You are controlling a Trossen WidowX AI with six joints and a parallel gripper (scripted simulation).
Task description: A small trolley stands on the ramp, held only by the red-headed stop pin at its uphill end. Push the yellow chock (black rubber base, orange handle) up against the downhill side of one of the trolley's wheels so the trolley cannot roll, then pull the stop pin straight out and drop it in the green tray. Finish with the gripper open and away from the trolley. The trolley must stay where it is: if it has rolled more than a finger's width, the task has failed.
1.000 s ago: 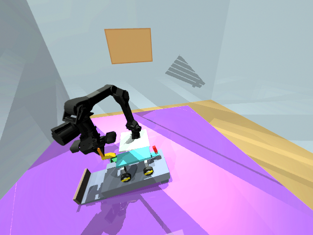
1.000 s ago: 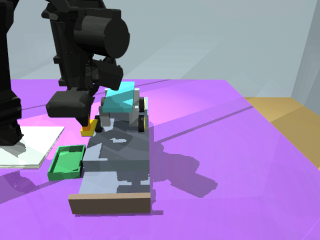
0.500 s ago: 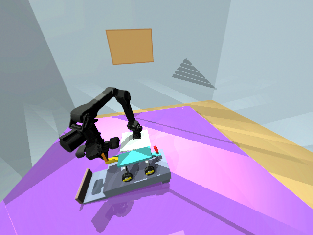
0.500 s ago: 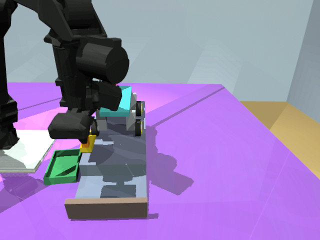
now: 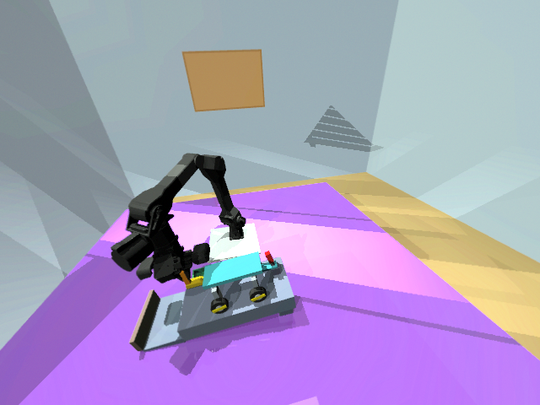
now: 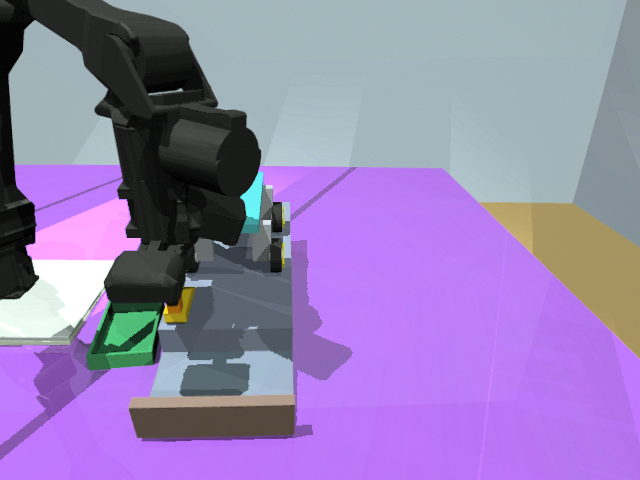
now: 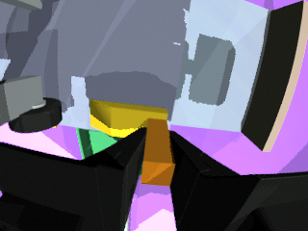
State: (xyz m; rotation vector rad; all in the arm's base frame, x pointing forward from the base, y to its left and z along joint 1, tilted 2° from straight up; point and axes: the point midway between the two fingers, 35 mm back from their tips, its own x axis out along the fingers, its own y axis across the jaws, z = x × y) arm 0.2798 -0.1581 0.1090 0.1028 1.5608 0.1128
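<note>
My gripper tip is 26 cm to the right of the red-headed stop pin, 4 cm below it and 3 cm short of it. From my gripper tip the other things lie so: grey ramp 15 cm to the left, 5 cm ahead, 4 cm below; yellow chock 2 cm to the left, 1 cm below; brown-topped stop board 11 cm to the right, 6 cm below, 6 cm ahead.
</note>
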